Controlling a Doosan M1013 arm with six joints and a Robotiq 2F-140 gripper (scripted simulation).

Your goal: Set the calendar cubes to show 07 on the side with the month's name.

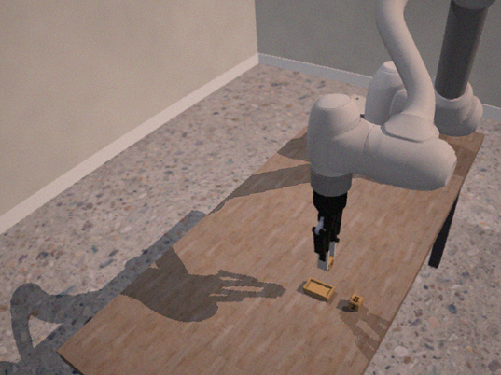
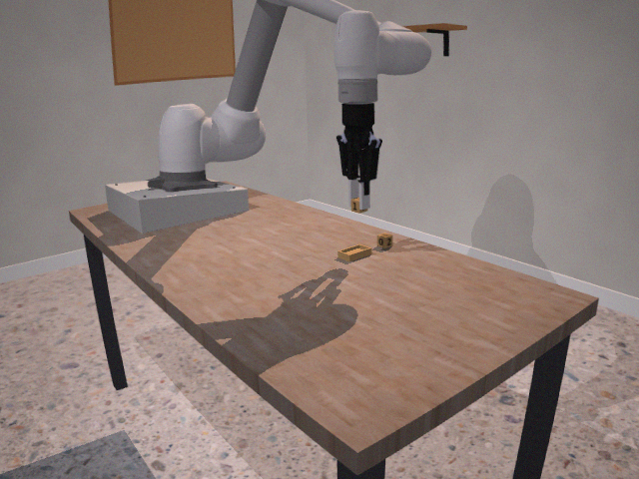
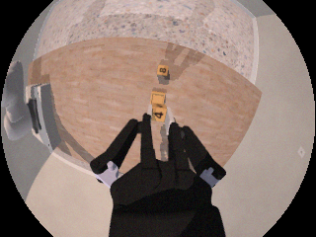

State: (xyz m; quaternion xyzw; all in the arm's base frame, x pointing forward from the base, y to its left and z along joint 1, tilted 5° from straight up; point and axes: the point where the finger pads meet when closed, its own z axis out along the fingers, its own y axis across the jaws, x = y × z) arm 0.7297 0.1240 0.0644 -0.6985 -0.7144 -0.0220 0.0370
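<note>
My gripper is now 2 cm to the left of the tray and 14 cm above it.
</note>
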